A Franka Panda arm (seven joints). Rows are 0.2 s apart.
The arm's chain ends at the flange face. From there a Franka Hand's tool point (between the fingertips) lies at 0.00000 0.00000 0.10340 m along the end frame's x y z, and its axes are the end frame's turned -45 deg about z.
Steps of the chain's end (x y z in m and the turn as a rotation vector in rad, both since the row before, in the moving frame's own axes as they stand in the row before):
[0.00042 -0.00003 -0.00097 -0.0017 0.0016 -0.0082]
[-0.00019 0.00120 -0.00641 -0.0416 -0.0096 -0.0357]
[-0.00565 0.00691 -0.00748 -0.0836 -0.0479 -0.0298]
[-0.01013 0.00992 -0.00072 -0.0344 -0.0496 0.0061]
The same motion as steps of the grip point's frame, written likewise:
[0.00031 0.00052 -0.00097 -0.0023 -0.0001 -0.0082]
[-0.00468 0.00312 -0.00650 -0.0226 -0.0362 -0.0357]
[-0.01844 0.00364 -0.00796 -0.0252 -0.0930 -0.0298]
[-0.02031 -0.00128 -0.00091 0.0107 -0.0594 0.0061]

